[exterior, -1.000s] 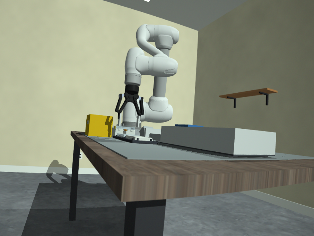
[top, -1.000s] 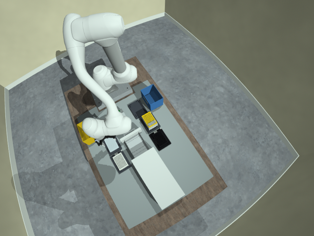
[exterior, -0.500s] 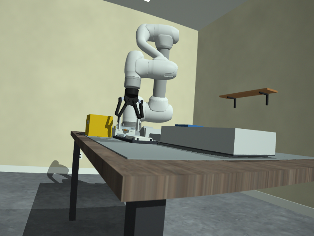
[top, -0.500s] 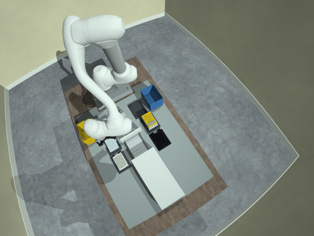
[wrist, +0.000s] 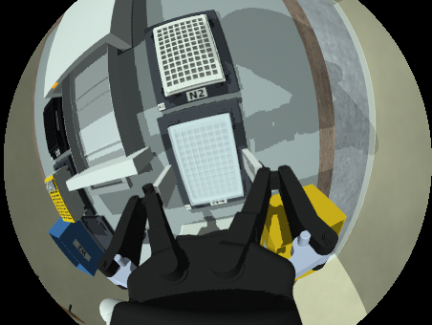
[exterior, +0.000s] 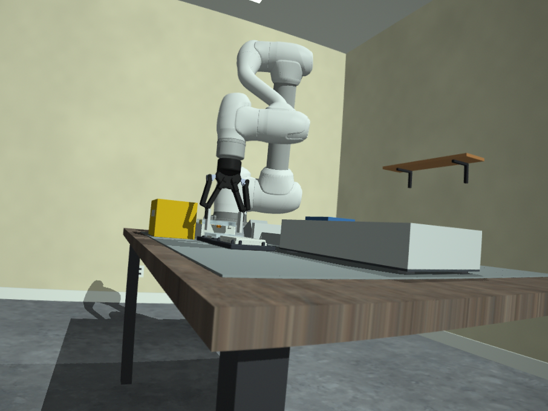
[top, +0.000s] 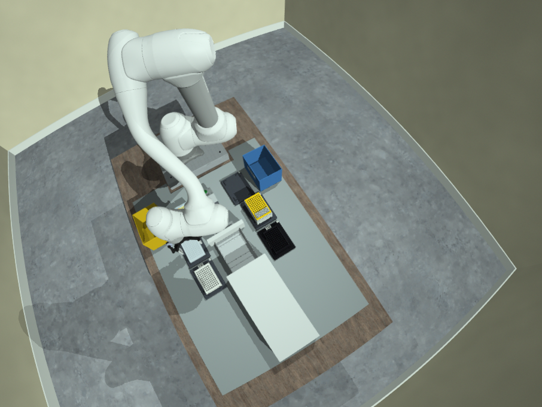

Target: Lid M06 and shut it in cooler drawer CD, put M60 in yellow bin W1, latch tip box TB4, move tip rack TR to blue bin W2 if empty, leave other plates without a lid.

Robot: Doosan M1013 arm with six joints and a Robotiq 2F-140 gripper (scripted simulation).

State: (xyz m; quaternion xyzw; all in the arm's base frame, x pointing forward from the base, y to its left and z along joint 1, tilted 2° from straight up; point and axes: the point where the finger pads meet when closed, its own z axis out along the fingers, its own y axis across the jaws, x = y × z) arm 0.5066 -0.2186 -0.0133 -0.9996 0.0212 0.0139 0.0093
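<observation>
The plate lid is 4 cm below my hand. From my hand the other things lie so: dark nest N4 (5 cm below); tip box lid (17 cm behind, 3 cm to the left); tip box TB4 (17 cm behind, 3 cm to the left, 2 cm below).
</observation>
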